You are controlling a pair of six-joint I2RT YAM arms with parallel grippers.
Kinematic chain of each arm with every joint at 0, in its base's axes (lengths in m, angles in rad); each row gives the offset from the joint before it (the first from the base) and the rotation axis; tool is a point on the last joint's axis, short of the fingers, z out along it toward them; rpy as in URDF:
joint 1: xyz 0 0 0.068 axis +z
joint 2: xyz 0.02 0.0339 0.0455 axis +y
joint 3: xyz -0.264 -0.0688 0 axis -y
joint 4: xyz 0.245 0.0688 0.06 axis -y
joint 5: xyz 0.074 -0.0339 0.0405 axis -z
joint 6: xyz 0.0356 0 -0.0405 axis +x
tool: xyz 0 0 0 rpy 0 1.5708 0
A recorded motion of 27 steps. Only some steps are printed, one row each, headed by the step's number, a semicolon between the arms.
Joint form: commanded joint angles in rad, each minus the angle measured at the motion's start. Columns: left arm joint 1, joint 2, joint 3, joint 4, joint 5, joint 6; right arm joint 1, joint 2, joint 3, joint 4, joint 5, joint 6.
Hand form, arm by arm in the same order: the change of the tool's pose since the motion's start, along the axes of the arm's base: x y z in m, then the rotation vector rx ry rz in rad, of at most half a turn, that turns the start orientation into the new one. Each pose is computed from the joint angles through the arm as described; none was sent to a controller.
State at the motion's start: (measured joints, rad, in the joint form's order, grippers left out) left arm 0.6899 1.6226 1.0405 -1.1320 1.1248 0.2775; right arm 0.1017 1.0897 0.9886 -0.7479 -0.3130 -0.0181
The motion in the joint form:
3: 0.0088 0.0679 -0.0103 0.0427 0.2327 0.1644; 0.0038 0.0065 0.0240 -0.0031 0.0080 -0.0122
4: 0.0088 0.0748 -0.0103 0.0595 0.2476 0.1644; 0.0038 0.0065 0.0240 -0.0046 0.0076 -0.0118
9: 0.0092 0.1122 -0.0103 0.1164 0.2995 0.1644; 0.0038 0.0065 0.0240 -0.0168 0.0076 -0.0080
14: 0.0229 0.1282 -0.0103 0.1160 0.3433 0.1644; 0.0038 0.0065 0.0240 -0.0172 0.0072 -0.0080
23: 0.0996 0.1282 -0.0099 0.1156 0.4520 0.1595; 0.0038 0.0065 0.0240 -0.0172 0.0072 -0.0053
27: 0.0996 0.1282 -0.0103 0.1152 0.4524 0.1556; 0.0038 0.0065 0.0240 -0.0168 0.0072 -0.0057
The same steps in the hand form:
3: 0.0072 0.0055 -0.0116 -0.1055 -0.2447 -0.0067; 0.0020 0.0008 0.0061 -0.0118 -0.0194 0.0071
4: 0.0088 0.0067 -0.0131 -0.1100 -0.2619 -0.0044; 0.0019 0.0008 0.0060 -0.0114 -0.0178 0.0071
9: 0.0147 0.0114 -0.0215 -0.1354 -0.3103 0.0050; 0.0009 0.0007 0.0051 -0.0104 -0.0042 0.0045
14: 0.0137 0.0153 -0.0241 -0.1755 -0.3273 0.0311; 0.0008 0.0007 0.0051 -0.0101 -0.0038 0.0048
23: 0.0018 0.0331 -0.0202 -0.2424 -0.4039 0.1325; 0.0008 0.0007 0.0051 -0.0085 -0.0028 0.0028
27: 0.0017 0.0330 -0.0202 -0.2457 -0.4007 0.1336; 0.0009 0.0007 0.0051 -0.0087 -0.0034 0.0031

